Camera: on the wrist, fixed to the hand. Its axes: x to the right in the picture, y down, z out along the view.
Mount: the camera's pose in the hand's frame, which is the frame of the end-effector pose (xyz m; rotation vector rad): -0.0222 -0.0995 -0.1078 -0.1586 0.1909 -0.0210
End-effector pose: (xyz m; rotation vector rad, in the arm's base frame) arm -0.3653 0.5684 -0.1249 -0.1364 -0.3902 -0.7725
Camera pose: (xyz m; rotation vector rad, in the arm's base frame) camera -0.4180 0.4840 -0.2349 -0.2055 -0.1493 -0.8294
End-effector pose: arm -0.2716 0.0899 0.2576 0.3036 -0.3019 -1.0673
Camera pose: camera -0.3203 0.0754 0.1182 0.2644 -0.0428 -1.0675
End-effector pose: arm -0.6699 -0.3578 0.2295 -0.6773 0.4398 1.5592
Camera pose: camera -0.5543 -0.4330 0.1747 -0.9556 0.4520 1.5265
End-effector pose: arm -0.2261 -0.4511 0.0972 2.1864 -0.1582 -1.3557
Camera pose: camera -0.1630 -0.3169 0.0998 2.1727 0.0429 -1.1221
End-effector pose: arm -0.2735 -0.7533 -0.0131 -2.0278 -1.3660 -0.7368
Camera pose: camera -0.3873 -0.8144 0.0599 -2.0054 -1.2552 -1.0490
